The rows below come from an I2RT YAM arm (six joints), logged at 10 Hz.
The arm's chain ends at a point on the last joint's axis. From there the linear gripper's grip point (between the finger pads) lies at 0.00 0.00 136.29 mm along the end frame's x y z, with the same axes.
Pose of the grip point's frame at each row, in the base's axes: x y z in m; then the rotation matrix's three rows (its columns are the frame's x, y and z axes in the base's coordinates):
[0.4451, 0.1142, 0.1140], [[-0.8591, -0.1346, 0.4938], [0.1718, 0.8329, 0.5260], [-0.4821, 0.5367, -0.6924]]
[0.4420, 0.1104, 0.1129], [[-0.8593, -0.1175, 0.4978], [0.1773, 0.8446, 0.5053], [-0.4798, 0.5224, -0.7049]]
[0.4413, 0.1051, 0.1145], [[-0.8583, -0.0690, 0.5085], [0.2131, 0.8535, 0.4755], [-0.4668, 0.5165, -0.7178]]
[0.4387, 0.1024, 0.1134], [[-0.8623, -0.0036, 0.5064], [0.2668, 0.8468, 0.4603], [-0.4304, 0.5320, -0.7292]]
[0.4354, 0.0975, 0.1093], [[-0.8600, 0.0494, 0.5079], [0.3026, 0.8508, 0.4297], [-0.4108, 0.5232, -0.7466]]
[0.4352, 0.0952, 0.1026], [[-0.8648, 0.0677, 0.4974], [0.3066, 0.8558, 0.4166], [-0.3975, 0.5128, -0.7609]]
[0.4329, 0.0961, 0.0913], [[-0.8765, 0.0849, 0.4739], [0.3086, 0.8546, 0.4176], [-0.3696, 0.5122, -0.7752]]
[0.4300, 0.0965, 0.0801], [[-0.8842, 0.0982, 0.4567], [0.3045, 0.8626, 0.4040], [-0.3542, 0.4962, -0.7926]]
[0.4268, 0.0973, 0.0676], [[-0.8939, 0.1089, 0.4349], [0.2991, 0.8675, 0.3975], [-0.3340, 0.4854, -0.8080]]
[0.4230, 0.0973, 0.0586], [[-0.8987, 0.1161, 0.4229], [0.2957, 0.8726, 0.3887], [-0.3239, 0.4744, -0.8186]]
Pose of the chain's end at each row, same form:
[0.3778, 0.0425, 0.2084], [[-0.8591, -0.1346, 0.4938], [0.1718, 0.8329, 0.5260], [-0.4821, 0.5367, -0.6924]]
[0.3742, 0.0415, 0.2090], [[-0.8593, -0.1175, 0.4978], [0.1773, 0.8446, 0.5053], [-0.4798, 0.5224, -0.7049]]
[0.3720, 0.0403, 0.2123], [[-0.8583, -0.0690, 0.5085], [0.2131, 0.8535, 0.4755], [-0.4668, 0.5165, -0.7178]]
[0.3697, 0.0397, 0.2128], [[-0.8623, -0.0036, 0.5064], [0.2668, 0.8468, 0.4603], [-0.4304, 0.5320, -0.7292]]
[0.3662, 0.0389, 0.2111], [[-0.8600, 0.0494, 0.5079], [0.3026, 0.8508, 0.4297], [-0.4108, 0.5232, -0.7466]]
[0.3674, 0.0384, 0.2063], [[-0.8648, 0.0677, 0.4974], [0.3066, 0.8558, 0.4166], [-0.3975, 0.5128, -0.7609]]
[0.3683, 0.0392, 0.1970], [[-0.8765, 0.0849, 0.4739], [0.3086, 0.8546, 0.4176], [-0.3696, 0.5122, -0.7752]]
[0.3678, 0.0414, 0.1881], [[-0.8842, 0.0982, 0.4567], [0.3045, 0.8626, 0.4040], [-0.3542, 0.4962, -0.7926]]
[0.3675, 0.0431, 0.1777], [[-0.8939, 0.1089, 0.4349], [0.2991, 0.8675, 0.3975], [-0.3340, 0.4854, -0.8080]]
[0.3654, 0.0443, 0.1702], [[-0.8987, 0.1161, 0.4229], [0.2957, 0.8726, 0.3887], [-0.3239, 0.4744, -0.8186]]

